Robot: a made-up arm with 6 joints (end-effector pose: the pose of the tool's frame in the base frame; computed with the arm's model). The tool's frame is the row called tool.
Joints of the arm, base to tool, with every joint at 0 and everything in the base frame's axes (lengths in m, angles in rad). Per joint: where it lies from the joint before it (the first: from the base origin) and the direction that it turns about. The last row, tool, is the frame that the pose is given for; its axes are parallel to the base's.
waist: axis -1 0 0 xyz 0 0 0.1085
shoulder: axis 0 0 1 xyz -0.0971 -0.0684 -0.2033
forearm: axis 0 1 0 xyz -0.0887 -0.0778 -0.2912
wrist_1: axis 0 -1 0 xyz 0.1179 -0.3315 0.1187
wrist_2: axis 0 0 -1 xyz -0.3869 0.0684 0.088
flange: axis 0 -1 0 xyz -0.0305 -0.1 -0.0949
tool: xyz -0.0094 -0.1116 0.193
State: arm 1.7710 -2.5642 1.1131 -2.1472 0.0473 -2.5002
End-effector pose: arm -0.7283 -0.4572 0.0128 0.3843 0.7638 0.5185 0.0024
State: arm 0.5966 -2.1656 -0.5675 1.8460 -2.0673 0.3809
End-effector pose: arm -0.3460 -0.1745 -0.4445 -0.8825 0.4302 0.0079 0.1900
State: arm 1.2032 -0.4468 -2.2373 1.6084 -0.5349 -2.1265
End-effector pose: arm -0.4713 -0.4156 0.3672 -0.4811 -0.8030 0.0732 0.3442
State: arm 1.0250 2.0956 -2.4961 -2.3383 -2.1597 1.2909
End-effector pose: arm 0.4282 -0.5103 -0.0059 -0.6715 -0.5536 -0.4659 0.1595
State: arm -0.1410 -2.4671 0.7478 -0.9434 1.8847 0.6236
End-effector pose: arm -0.4036 -0.1475 0.1206 -0.0273 -0.8373 0.5275 0.1415
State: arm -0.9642 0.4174 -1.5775 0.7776 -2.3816 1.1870
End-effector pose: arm -0.1326 0.1370 -0.5340 0.4850 0.7534 -0.4439 0.0088
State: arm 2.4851 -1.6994 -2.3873 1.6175 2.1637 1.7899
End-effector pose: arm -0.1379 -0.0382 0.2397 0.7060 -0.1380 0.6589 0.2203
